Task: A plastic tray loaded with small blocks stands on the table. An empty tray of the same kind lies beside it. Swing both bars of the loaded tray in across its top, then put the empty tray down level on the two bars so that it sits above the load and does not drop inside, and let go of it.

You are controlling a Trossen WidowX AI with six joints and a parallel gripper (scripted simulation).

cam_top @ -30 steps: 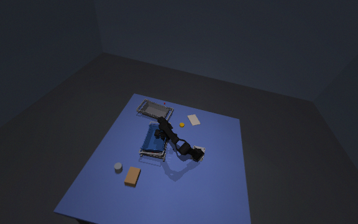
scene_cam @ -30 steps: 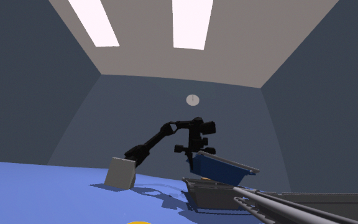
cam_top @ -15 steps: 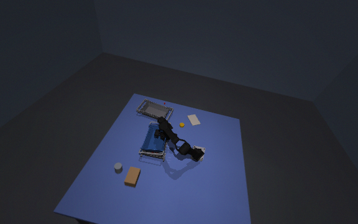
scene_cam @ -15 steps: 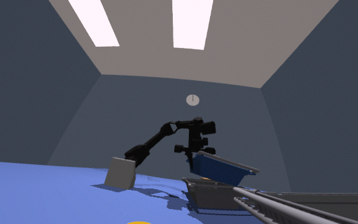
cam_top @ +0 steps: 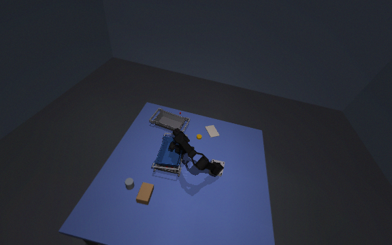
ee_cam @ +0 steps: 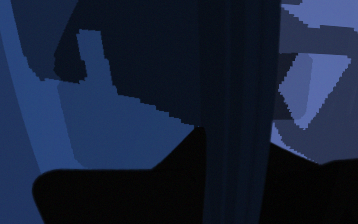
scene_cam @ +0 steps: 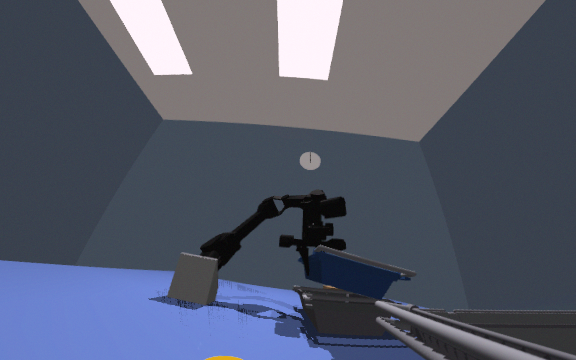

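Right now my gripper tip is 8 cm short of the blue tray, 2 cm below it and 1 cm to the left of it. Also, from my gripper tip: tan block: 31 cm to the left, 21 cm ahead, 7 cm below; then grey cylinder: 33 cm ahead, 26 cm to the left, 7 cm below; then yellow disc: 30 cm to the right, 16 cm behind, 9 cm below.
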